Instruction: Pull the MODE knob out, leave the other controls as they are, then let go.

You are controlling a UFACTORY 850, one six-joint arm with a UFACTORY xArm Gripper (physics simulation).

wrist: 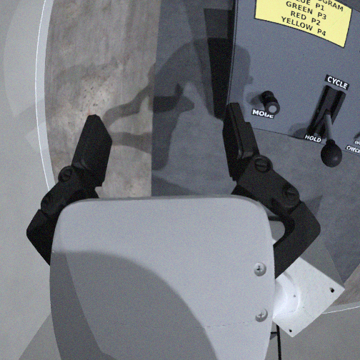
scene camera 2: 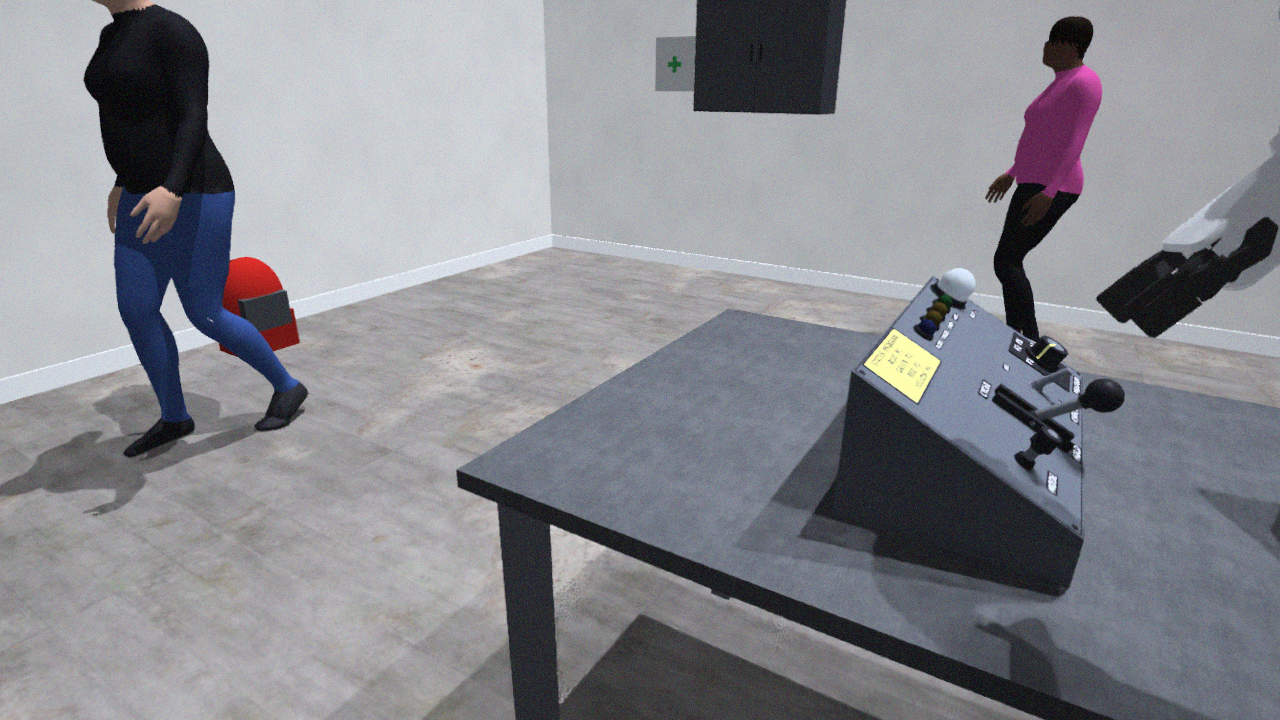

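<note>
The black MODE knob (scene camera 2: 1025, 459) (wrist: 270, 103) stands on the lower part of the sloped grey control panel (scene camera 2: 948, 501) (wrist: 285, 60), above its MODE label. Its face is round and light grey in the wrist view. My gripper (scene camera 2: 1126, 313) (wrist: 162, 120) is open and empty, high above the table and apart from the panel. In the wrist view the knob is just right of the right finger, outside the gap. The black-balled CYCLE lever (scene camera 2: 1101, 394) (wrist: 331, 152) stands beside the knob, its ball toward HOLD.
The panel also carries a dial with a yellow line (scene camera 2: 1047, 352), a white dome (scene camera 2: 957, 284), coloured lamps and a yellow note (scene camera 2: 902, 366) (wrist: 304, 20). The panel stands on a grey table (scene camera 2: 644, 429). Two people (scene camera 2: 161, 107) (scene camera 2: 1060, 125) are beyond the table.
</note>
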